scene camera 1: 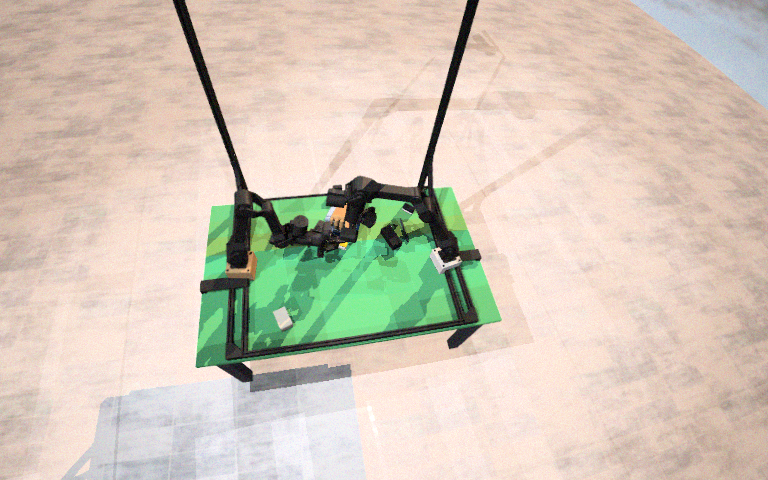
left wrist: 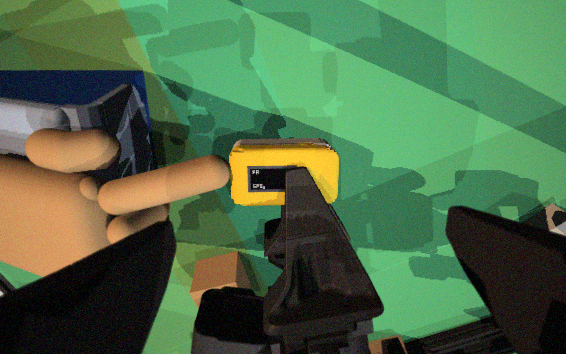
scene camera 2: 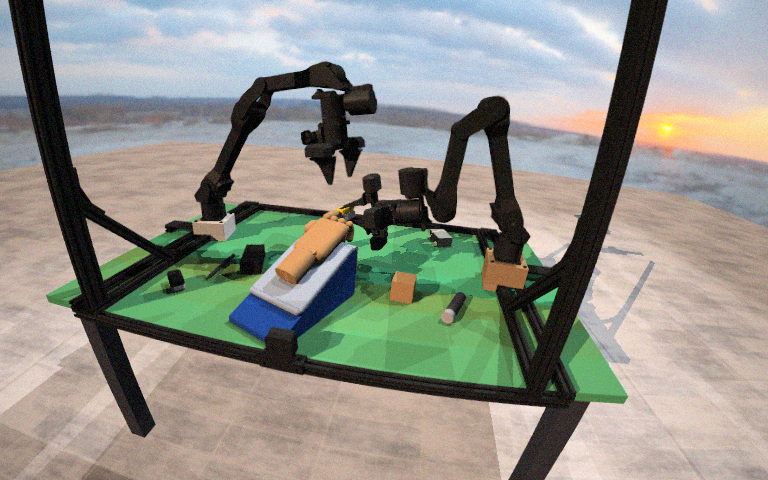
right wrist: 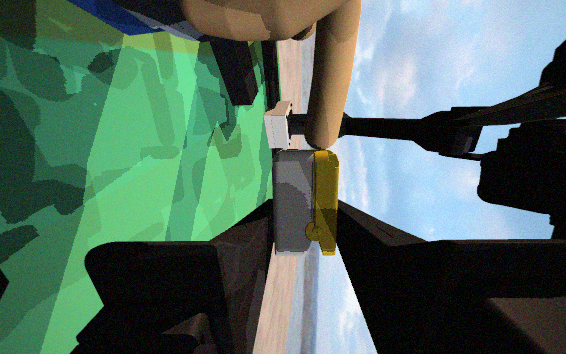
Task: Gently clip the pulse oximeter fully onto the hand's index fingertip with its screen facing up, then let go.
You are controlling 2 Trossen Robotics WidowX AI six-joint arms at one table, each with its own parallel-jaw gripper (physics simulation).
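Where they show: left gripper, fingertip midpoint: (left wrist: 311,227) (scene camera 2: 340,180) (right wrist: 444,204); right gripper, fingertip midpoint: (scene camera 1: 344,243) (left wrist: 293,159) (scene camera 2: 344,212) (right wrist: 302,205); left arm's base at its link origin: (scene camera 1: 447,255) (scene camera 2: 213,217) (right wrist: 289,124); right arm's base at its link origin: (scene camera 1: 239,261) (scene camera 2: 506,257).
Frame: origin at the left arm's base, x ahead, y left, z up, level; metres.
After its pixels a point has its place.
Note:
The yellow-and-grey pulse oximeter (scene camera 1: 343,245) {z 0.100, x 0.432, y -0.141 m} (scene camera 2: 343,211) {z 0.099, x 0.418, y -0.193 m} (left wrist: 320,160) {z 0.100, x 0.421, y -0.143 m} (right wrist: 326,185) {z 0.097, x 0.427, y -0.182 m} is held level with its screen up. My right gripper (right wrist: 302,205) {z 0.084, x 0.420, y -0.157 m} is shut on it, one finger above and one below; the upper finger covers part of the screen. The hand (scene camera 2: 325,240) {z 0.082, x 0.387, y -0.339 m} (left wrist: 45,215) {z 0.098, x 0.368, y -0.283 m} lies on a sloped support. Its extended index finger (left wrist: 165,182) (right wrist: 332,75) ends right at the oximeter's near end, outside it; in the right wrist view it lines up more with the yellow half than the seam. Contact is unclear. My left gripper (scene camera 2: 340,177) {z 0.167, x 0.407, y -0.152 m} is open and empty, above the oximeter.
The blue wedge (scene camera 2: 334,294) {z -0.020, x 0.410, y -0.383 m} with a pale pad stands under the hand. An orange cube (scene camera 2: 403,287) {z -0.019, x 0.559, y -0.349 m} and a dark cylinder (scene camera 2: 454,308) {z -0.035, x 0.663, y -0.407 m} lie to its right in scene camera 2, a black box (scene camera 2: 252,259) {z -0.025, x 0.193, y -0.229 m} and a pen (scene camera 2: 219,267) {z -0.052, x 0.103, y -0.229 m} to its left. A grey box (scene camera 1: 282,318) {z -0.029, x 0.737, y 0.019 m} (scene camera 2: 440,237) {z -0.029, x 0.725, y -0.020 m} lies farther off.

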